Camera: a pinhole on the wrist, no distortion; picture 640 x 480 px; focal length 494.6 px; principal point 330.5 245.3 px. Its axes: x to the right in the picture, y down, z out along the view. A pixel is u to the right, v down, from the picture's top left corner.
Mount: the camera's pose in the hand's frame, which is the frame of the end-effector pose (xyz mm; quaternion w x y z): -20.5 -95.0 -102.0 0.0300 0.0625 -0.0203 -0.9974
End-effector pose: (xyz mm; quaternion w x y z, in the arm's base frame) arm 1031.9 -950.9 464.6 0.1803 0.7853 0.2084 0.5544
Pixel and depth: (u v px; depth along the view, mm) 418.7 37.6 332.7
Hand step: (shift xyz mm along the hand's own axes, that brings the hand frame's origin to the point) -129.1 52.9 214.3
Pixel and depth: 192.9 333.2 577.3
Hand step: 71.8 -166.1 494.7
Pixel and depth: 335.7 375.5 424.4
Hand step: -71.9 -191.1 323.1
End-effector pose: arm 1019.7 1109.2 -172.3 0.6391 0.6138 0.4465 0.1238
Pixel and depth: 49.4 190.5 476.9
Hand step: 184.9 -7.9 401.9
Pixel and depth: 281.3 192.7 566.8
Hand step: -39.5 -10.5 464.2
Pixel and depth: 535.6 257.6 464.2
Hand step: -268.9 -101.5 334.9
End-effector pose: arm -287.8 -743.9 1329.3 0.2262 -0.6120 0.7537 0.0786
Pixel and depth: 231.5 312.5 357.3
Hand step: 8.1 -125.8 263.2
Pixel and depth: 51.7 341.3 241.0
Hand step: 86.4 -124.3 155.8
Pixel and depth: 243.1 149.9 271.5
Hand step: -10.2 -29.8 170.8
